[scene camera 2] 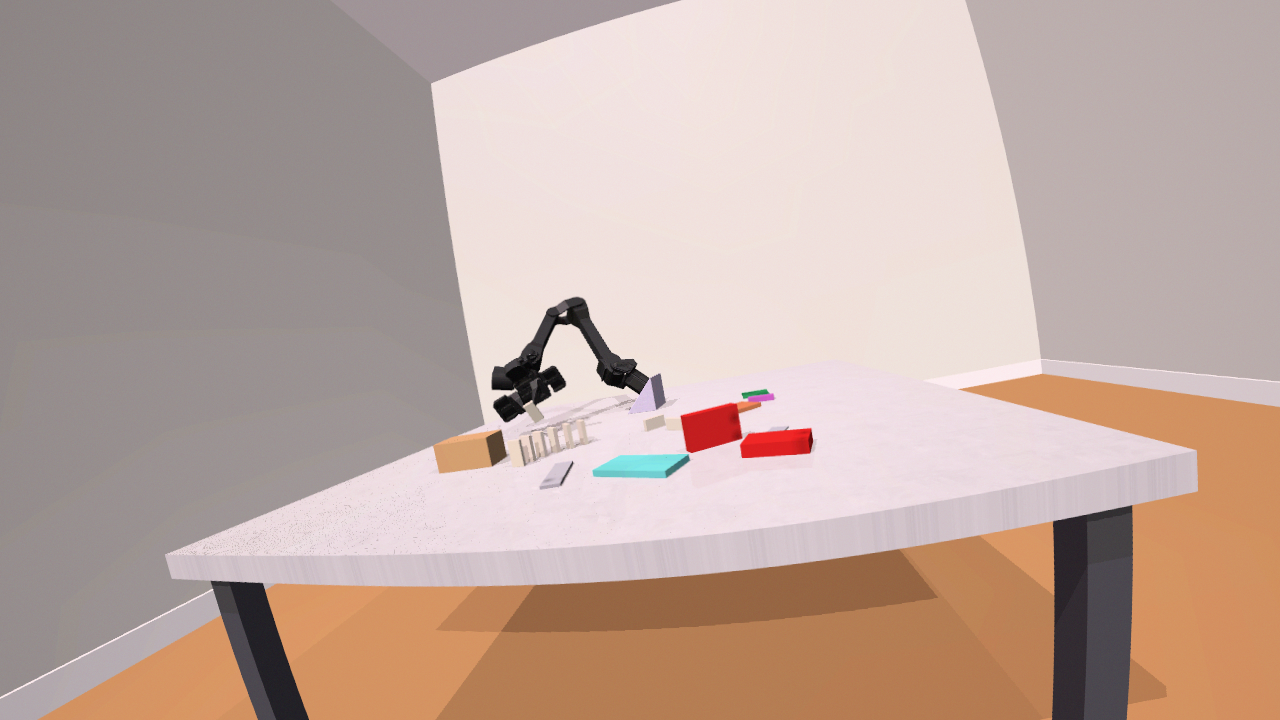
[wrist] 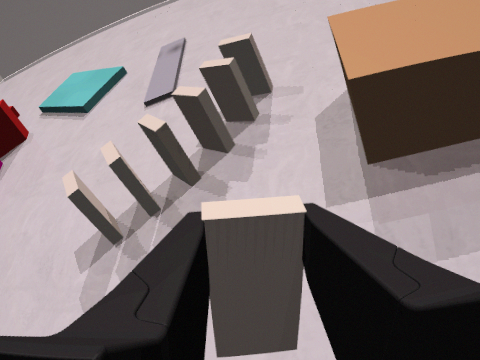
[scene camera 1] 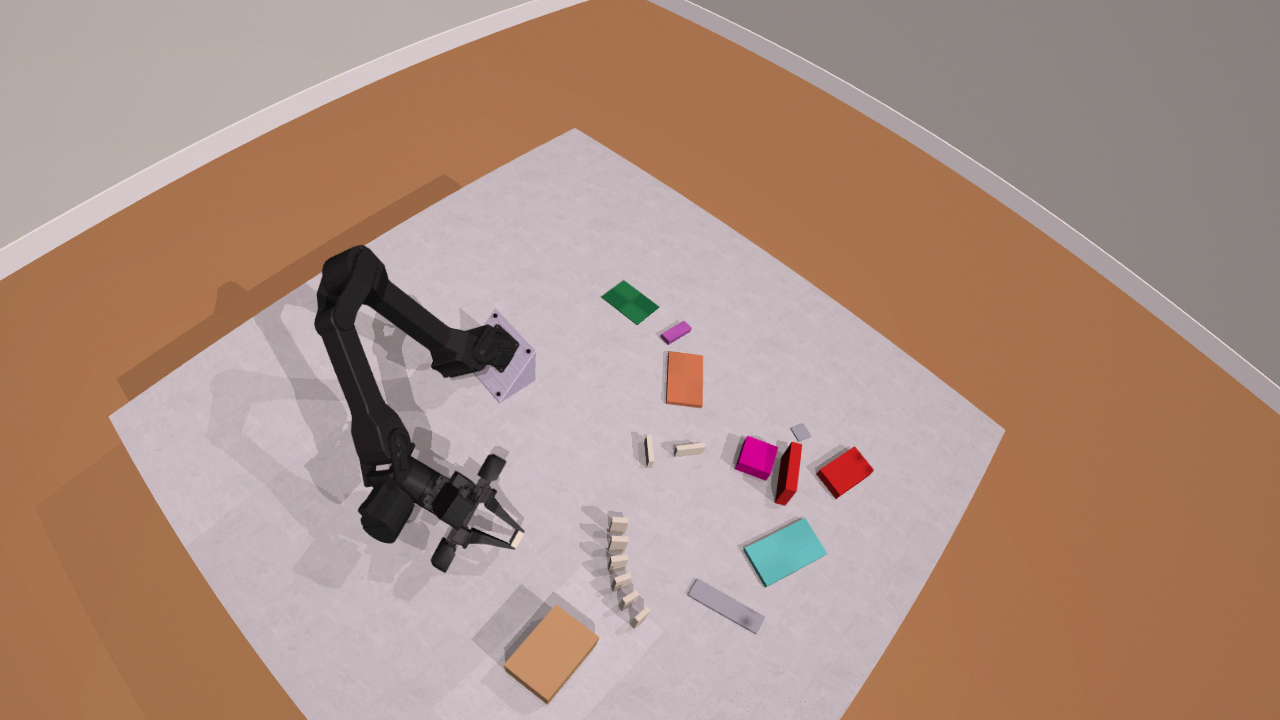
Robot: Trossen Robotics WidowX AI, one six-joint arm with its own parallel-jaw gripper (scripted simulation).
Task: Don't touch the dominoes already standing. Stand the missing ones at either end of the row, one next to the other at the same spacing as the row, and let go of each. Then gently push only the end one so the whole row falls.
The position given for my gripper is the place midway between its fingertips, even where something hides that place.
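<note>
My gripper (scene camera 1: 519, 540) holds a cream domino. Visible too are a magenta cube (scene camera 1: 756, 457), an orange slab (scene camera 1: 685, 371), a cyan slab (scene camera 1: 783, 553), a grey strip (scene camera 1: 702, 592) and a tan box (scene camera 2: 466, 452). The cyan slab (scene camera 2: 659, 465) appears there as well, and the cyan slab (wrist: 81, 91) appears in the wrist view together with the grey strip (wrist: 163, 83) and the tan box (wrist: 405, 74). The orange slab is out of frame in the wrist view.
</note>
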